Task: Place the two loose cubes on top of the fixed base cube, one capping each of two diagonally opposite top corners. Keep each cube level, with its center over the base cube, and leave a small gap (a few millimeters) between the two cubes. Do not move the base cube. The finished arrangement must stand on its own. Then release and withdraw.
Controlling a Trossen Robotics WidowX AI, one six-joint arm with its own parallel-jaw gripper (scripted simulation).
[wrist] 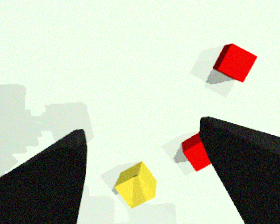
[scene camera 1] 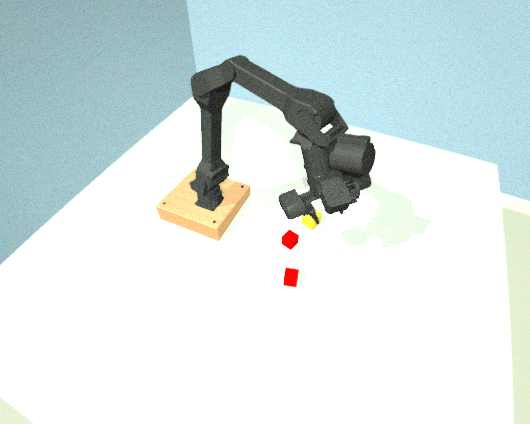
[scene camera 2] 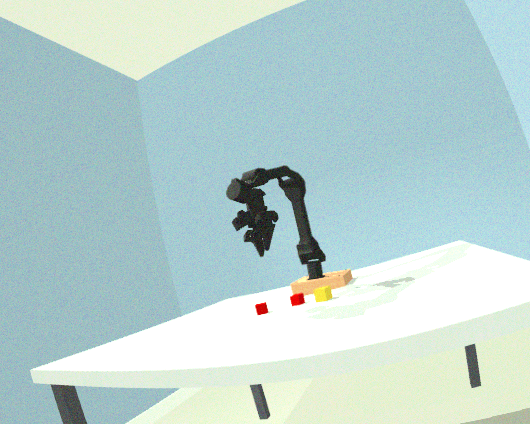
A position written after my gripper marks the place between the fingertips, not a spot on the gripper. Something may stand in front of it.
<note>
My gripper (scene camera 1: 329, 218) is open and holds nothing. Further things: a yellow cube (wrist: 136, 184) and a red cube (wrist: 233, 61).
My gripper shows as well in the wrist view (wrist: 143, 132) and in scene camera 2 (scene camera 2: 264, 253).
</note>
